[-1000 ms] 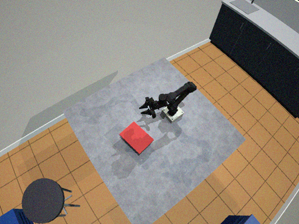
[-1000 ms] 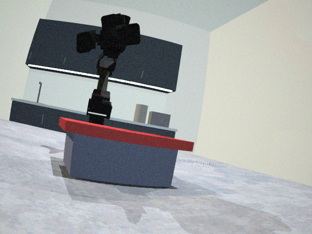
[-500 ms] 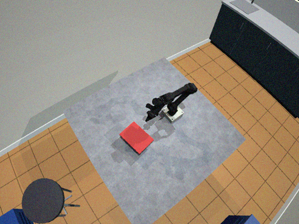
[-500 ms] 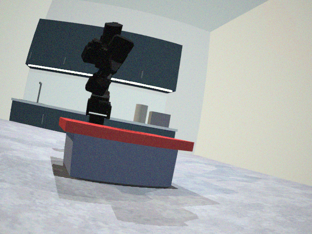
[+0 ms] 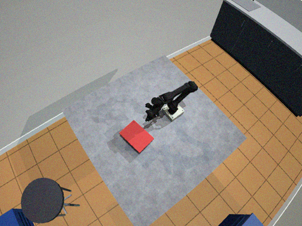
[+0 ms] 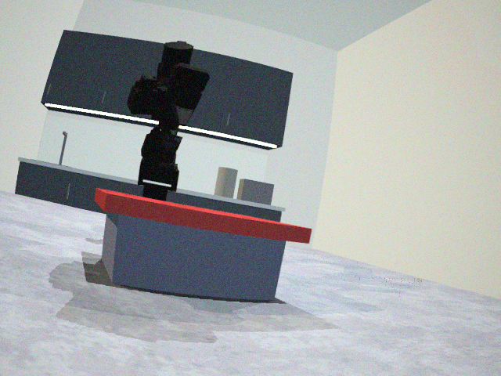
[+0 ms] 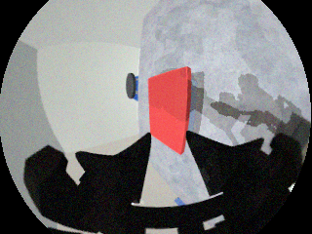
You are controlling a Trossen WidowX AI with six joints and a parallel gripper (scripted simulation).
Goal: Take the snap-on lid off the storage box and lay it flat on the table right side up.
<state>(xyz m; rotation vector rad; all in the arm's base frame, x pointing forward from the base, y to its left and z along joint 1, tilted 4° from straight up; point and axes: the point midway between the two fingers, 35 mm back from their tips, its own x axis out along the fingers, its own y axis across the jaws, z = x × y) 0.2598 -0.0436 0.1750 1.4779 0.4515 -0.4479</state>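
Right now my gripper tip is 120 mm short of the red lid and 100 mm above it. Also, from my gripper tip: blue-grey storage box: 140 mm below, 120 mm ahead.
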